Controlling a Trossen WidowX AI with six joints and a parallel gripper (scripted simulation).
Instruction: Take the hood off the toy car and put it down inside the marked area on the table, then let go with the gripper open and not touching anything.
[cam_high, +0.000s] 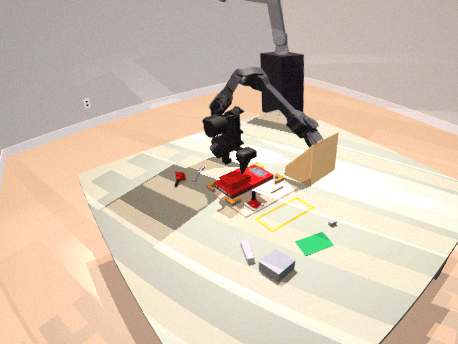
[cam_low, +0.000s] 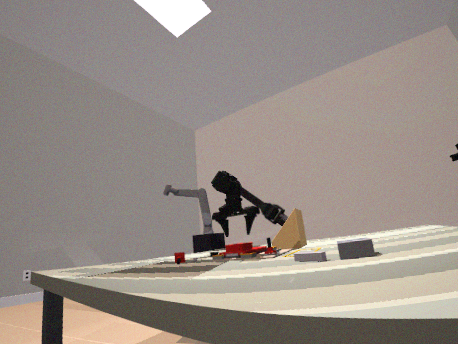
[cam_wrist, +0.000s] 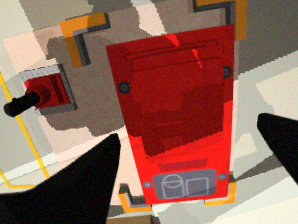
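The red hood is 40 mm below my gripper tip. Also, from my gripper tip: green patch (400 mm to the left, 80 mm below); then white bar (170 mm ahead, 300 mm to the left, 70 mm below).
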